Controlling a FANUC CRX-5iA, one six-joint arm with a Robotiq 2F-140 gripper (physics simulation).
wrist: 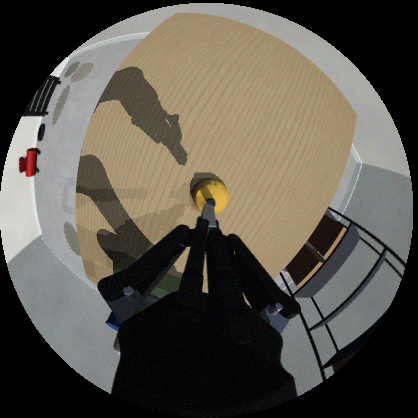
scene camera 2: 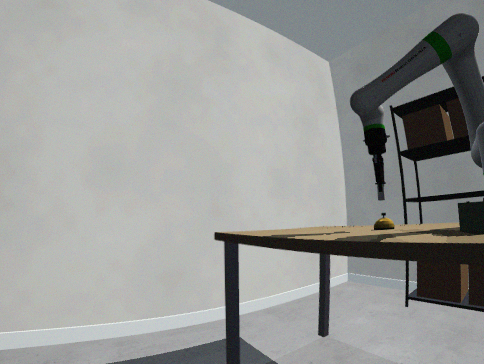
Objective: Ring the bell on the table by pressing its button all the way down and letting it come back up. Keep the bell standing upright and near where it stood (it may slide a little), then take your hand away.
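Where they show: gripper, between the fingertips: (wrist: 206, 212) (scene camera 2: 381, 200); arm's base, origin of its link: (wrist: 148, 301).
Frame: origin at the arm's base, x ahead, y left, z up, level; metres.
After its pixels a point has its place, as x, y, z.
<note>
The yellow dome bell (scene camera 2: 384, 223) {0.421, -0.032, -0.050} (wrist: 217, 194) {0.452, -0.074, -0.032} stands upright on the wooden table (scene camera 2: 300, 233) {0.691, 0.174, -0.075} (wrist: 260, 100) {0.710, -0.085, -0.075}. Its dark button (scene camera 2: 383, 214) {0.433, -0.057, -0.015} sticks up from the top in the scene view. In the wrist view the button is partly hidden behind the fingertips. My gripper (scene camera 2: 381, 199) {0.436, -0.057, 0.044} (wrist: 206, 212) {0.436, -0.057, 0.044} is shut and empty, pointing straight down. Its fingertips hang above the bell, with a gap between them and the button in the scene view.
A dark green box (scene camera 2: 471, 217) {0.106, 0.133, -0.038} stands on the table to the right of the bell in the scene view. A black shelf rack (scene camera 2: 402, 170) with brown boxes (scene camera 2: 425, 127) stands behind the table. Arm shadows fall across the table top.
</note>
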